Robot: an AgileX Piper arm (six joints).
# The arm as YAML. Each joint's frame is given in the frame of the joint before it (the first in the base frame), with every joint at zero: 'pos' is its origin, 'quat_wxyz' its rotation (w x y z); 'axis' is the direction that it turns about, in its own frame. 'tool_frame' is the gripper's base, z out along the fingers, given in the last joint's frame.
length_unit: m
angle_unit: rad
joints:
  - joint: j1
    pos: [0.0, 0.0, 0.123]
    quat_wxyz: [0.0, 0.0, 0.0, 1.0]
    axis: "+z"
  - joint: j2
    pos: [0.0, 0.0, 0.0]
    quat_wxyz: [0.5, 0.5, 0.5, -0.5]
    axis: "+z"
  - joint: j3
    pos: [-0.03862, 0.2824, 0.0]
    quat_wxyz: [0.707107, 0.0, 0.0, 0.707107]
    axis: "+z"
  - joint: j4
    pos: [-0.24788, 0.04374, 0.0]
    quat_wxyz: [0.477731, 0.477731, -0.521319, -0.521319]
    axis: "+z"
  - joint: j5
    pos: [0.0, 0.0, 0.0]
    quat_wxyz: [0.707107, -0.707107, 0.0, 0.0]
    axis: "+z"
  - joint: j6
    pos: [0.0, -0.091, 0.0]
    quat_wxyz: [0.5, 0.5, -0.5, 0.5]
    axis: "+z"
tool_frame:
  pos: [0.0, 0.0, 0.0]
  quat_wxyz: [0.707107, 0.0, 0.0, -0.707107]
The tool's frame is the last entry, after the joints.
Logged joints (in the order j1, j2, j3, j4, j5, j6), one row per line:
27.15 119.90 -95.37 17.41 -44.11 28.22
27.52 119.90 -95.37 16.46 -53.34 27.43
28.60 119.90 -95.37 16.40 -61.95 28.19
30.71 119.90 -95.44 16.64 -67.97 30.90
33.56 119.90 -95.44 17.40 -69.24 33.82
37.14 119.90 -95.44 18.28 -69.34 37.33
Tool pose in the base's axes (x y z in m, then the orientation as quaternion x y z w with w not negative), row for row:
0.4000 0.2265 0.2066 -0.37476 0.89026 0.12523 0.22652
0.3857 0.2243 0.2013 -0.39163 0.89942 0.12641 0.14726
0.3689 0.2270 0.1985 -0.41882 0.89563 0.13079 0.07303
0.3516 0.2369 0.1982 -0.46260 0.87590 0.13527 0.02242
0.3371 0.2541 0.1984 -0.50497 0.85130 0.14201 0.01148
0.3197 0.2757 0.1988 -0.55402 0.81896 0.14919 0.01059
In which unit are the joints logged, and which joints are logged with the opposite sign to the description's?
The joints are logged in degrees. Opposite sign: j5, j6.
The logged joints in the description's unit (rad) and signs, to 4 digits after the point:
0.4739 2.0926 -1.6645 0.3039 0.7699 -0.4925
0.4803 2.0926 -1.6645 0.2873 0.9310 -0.4787
0.4992 2.0926 -1.6645 0.2862 1.0812 -0.4920
0.5360 2.0926 -1.6657 0.2904 1.1863 -0.5393
0.5857 2.0926 -1.6657 0.3037 1.2085 -0.5903
0.6482 2.0926 -1.6657 0.3190 1.2102 -0.6515

